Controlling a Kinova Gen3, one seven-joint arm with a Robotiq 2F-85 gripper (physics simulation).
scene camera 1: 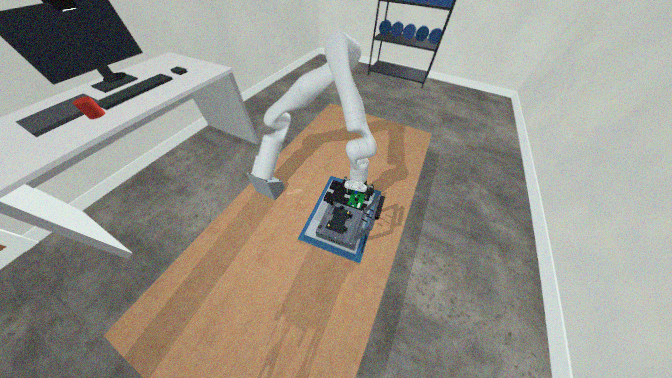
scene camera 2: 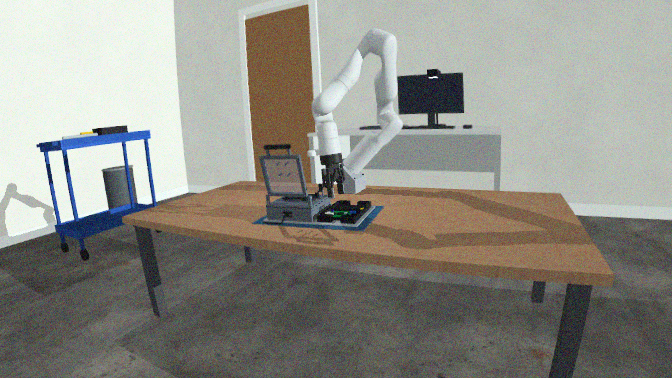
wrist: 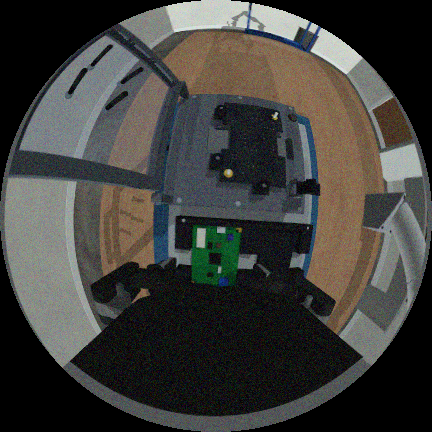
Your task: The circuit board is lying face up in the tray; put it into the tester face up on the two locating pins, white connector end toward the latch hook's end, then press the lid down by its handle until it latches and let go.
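Places are measured from the arm's base along level axes (x ahead, y right, z down), in millimetres.
Pixels of known places: gripper, fingertip midpoint: [scene camera 1: 357, 194] [scene camera 2: 336, 196] [wrist: 214, 269]; arm's base at its link origin: [scene camera 1: 262, 176] [scene camera 2: 350, 167] [wrist: 398, 214].
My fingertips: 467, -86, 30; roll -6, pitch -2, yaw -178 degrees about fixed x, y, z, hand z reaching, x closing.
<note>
For each thing: its top centre in the pictures, then the offset to it from my fingertips, as dx, dy, dz. "*": a spot on its surface instead. Level surfaces: height alone.
- green circuit board at its top centre: [wrist: 214, 262] [scene camera 2: 341, 211] [scene camera 1: 356, 198] +1, -13, +54
- black tray at a spot on its surface: [wrist: 183, 237] * +48, +22, +53
- black handle at its top centre: [scene camera 2: 276, 144] [scene camera 1: 380, 206] +107, +158, -194
- black latch hook at its top centre: [wrist: 319, 186] -104, +96, -26
- blue-edged mat at its surface level: dz +80
- wooden table at its surface level: dz +82
The green circuit board [scene camera 1: 356, 200] [scene camera 2: 345, 213] [wrist: 216, 255] lies face up in the black tray [wrist: 183, 237], its large white connector [wrist: 201, 237] at the left in the wrist view. My gripper [scene camera 2: 335, 193] [wrist: 214, 269] is open and empty, a little above the board, one finger to each side of it. The grey tester [scene camera 1: 327, 234] [scene camera 2: 287, 210] [wrist: 192, 145] stands beside the tray. Its two locating pins [wrist: 275, 116] [wrist: 228, 173] show bare. Its lid [scene camera 2: 302, 175] [wrist: 85, 169] stands open, with the black handle [scene camera 2: 276, 147] on top. The black latch hook [wrist: 308, 187] is on the side opposite the lid.
Tester and tray stand on a blue-edged mat [scene camera 2: 372, 217] [wrist: 160, 235] on the wooden table [scene camera 1: 240, 300] [scene camera 2: 475, 250]. The raised lid is an obstacle at the left in the wrist view. A grey bracket [scene camera 1: 267, 186] [scene camera 2: 354, 182] [wrist: 382, 211] with a white arm part stands past the latch side.
</note>
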